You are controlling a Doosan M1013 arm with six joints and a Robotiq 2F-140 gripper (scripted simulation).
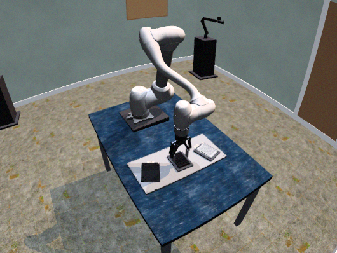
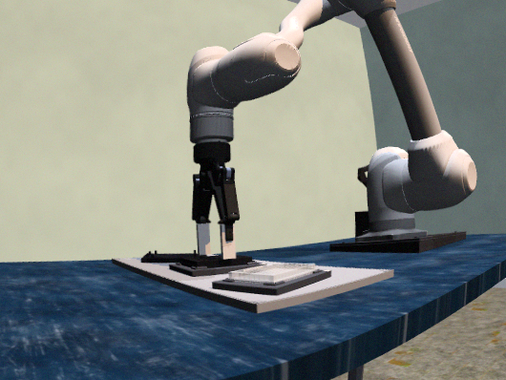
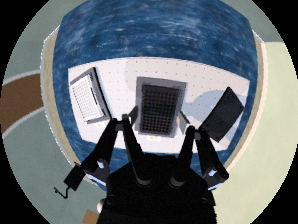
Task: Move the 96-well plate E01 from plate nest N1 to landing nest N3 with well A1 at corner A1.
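My gripper is now 3 cm above the dark 96-well plate. From my hand the other things lie so: dark nest 5 cm below; clear 96-well plate 1 cm ahead, 22 cm to the left, 3 cm below.
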